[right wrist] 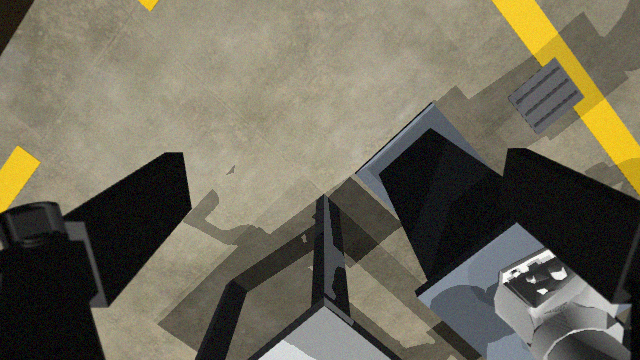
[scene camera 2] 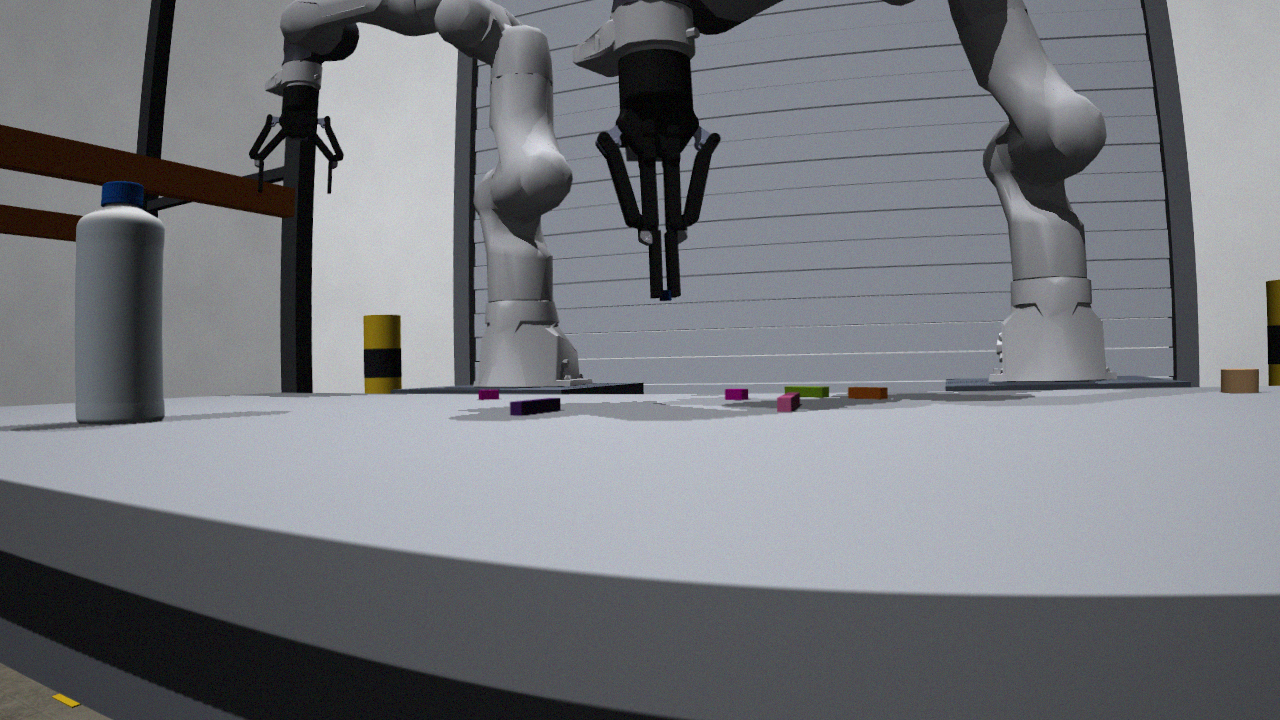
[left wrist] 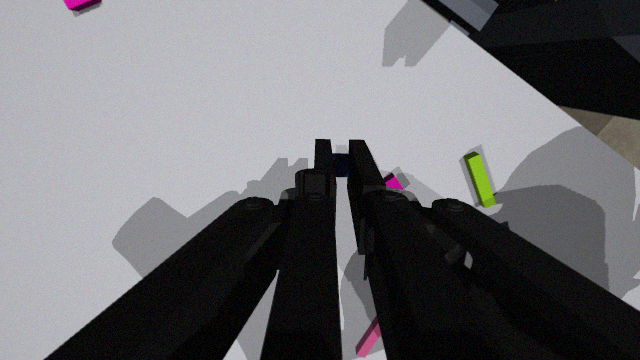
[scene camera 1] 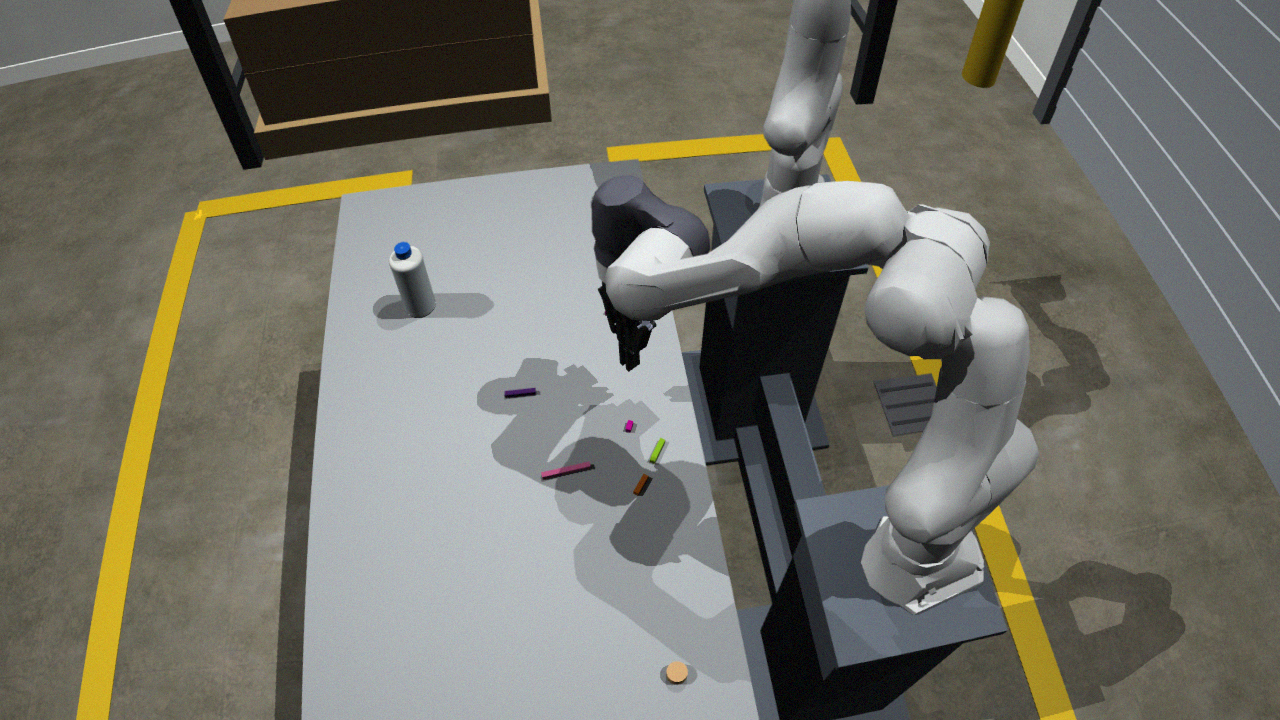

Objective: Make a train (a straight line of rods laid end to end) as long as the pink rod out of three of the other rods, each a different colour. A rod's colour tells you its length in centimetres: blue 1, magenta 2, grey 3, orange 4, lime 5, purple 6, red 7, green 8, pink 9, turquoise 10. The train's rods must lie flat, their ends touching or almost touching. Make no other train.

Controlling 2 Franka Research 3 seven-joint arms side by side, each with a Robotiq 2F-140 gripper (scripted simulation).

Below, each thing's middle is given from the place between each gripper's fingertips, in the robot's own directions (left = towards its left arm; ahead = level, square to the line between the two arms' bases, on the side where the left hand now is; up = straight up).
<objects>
Right now the lime rod (left wrist: 473, 161) is 13 cm to the left of my left hand, 13 cm below it and 3 cm behind it.
The lime rod is 390 mm ahead of my right hand (scene camera 2: 294, 191), 1090 mm to the left of it and 410 mm below it.
</objects>
